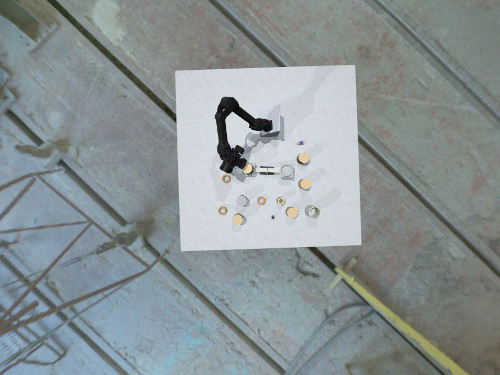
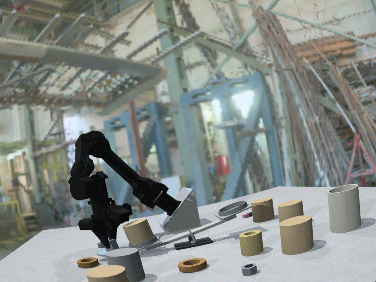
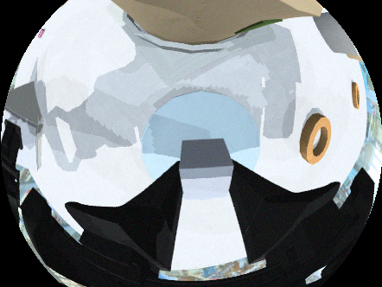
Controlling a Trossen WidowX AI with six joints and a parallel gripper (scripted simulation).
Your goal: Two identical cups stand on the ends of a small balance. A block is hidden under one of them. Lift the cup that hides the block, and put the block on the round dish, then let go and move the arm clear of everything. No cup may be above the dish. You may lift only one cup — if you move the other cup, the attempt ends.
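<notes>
My gripper tip is 10 mm below the grey block. Round my gripper tip: tan cup (70 mm to the left, 60 mm ahead, 40 mm above); then balance beam (220 mm to the left, 80 mm ahead, 20 mm above); then pale blue round dish (10 mm below).
</notes>
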